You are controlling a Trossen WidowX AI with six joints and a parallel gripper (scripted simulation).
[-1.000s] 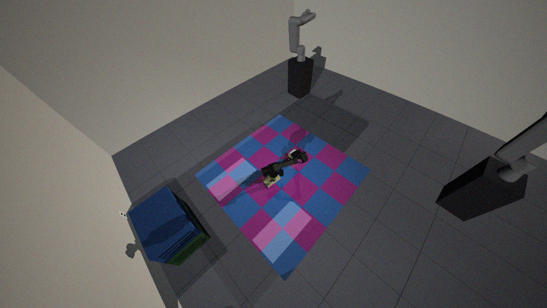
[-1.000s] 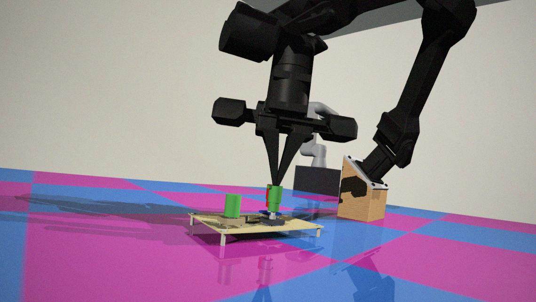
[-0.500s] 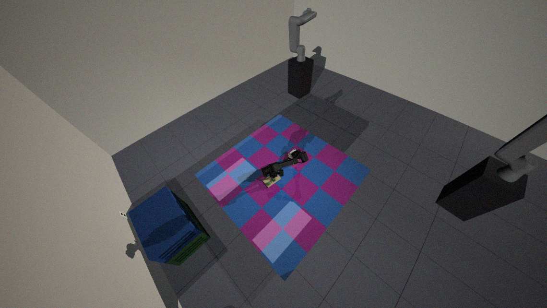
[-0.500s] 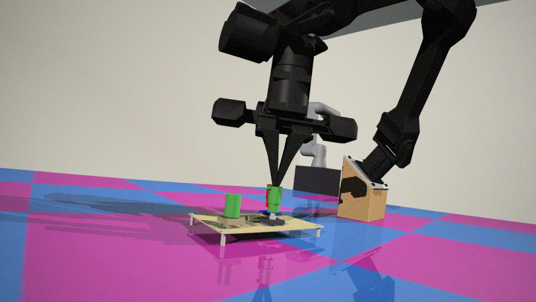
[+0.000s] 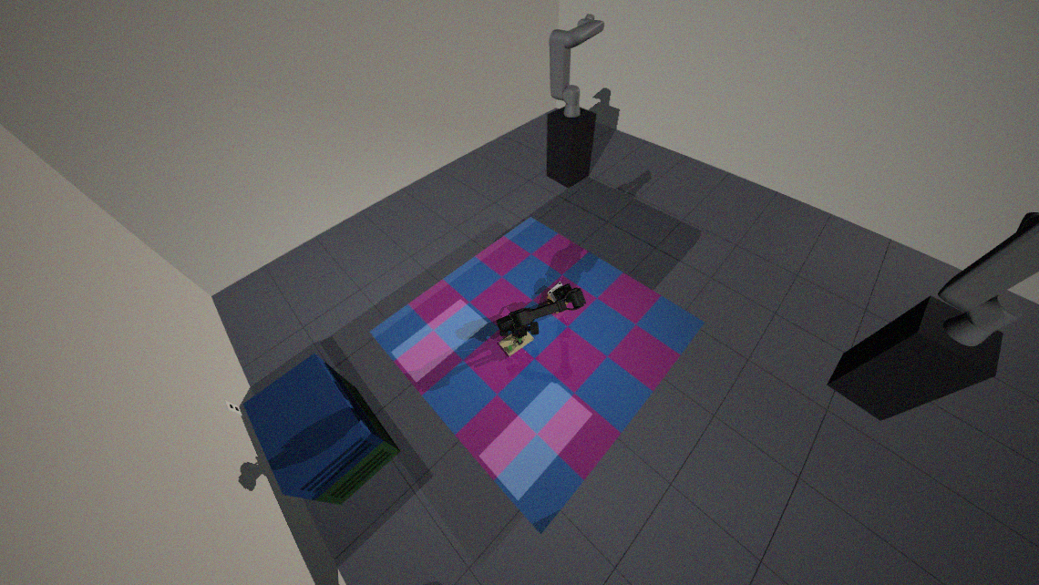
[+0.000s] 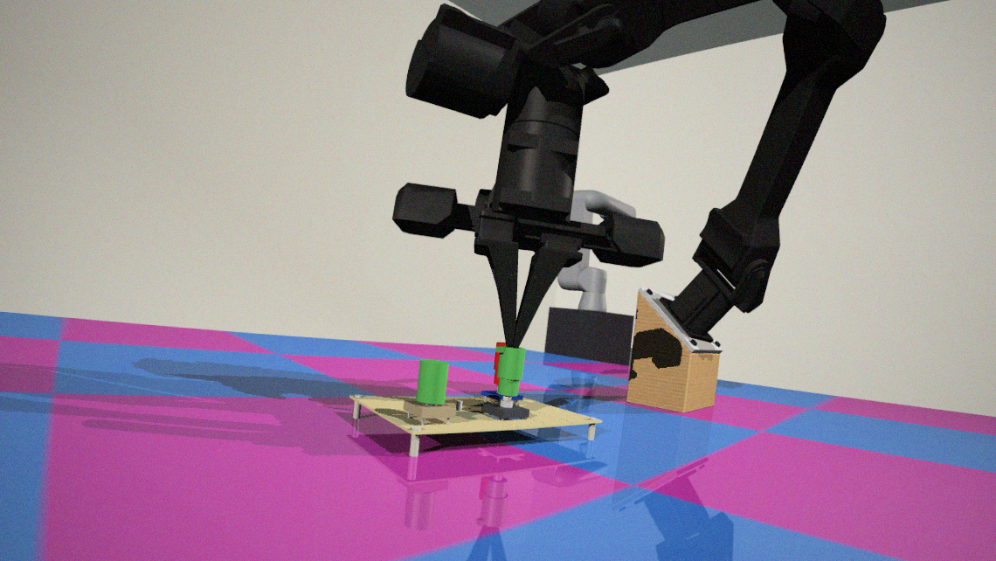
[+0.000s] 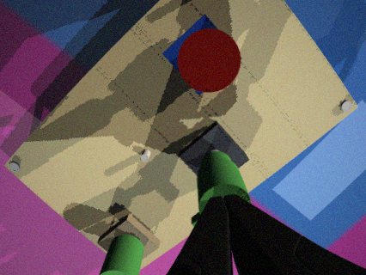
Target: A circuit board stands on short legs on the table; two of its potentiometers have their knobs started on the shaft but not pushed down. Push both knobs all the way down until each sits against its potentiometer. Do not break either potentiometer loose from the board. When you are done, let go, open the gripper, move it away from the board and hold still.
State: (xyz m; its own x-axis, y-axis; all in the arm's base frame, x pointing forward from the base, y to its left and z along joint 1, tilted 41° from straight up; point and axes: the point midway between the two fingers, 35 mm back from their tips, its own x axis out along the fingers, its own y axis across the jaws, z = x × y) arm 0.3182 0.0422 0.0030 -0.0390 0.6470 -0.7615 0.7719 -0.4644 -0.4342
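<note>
Right now my gripper tip is 20 mm above the green knob. Round my gripper tip: red knob 30 mm behind, 40 mm to the right, 20 mm below.
</note>
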